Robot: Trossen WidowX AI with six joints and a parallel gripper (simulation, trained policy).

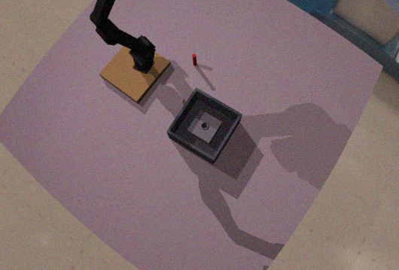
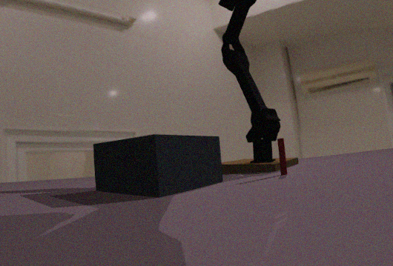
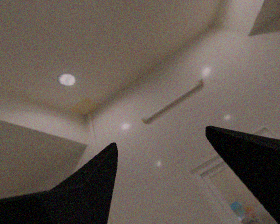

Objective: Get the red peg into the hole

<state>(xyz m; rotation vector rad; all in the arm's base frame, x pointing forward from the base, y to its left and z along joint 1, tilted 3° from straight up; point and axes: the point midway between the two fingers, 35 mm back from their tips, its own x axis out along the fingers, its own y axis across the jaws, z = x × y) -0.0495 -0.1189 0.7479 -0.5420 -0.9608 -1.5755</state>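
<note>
My gripper tip is 220 mm short of the red peg, 190 mm to the right of it and 770 mm above it. The rest, counted from my gripper tip: dark grey box: 370 mm ahead, 40 mm to the right, 780 mm below; then grey plate: 370 mm ahead, 40 mm to the right, 760 mm below.
</note>
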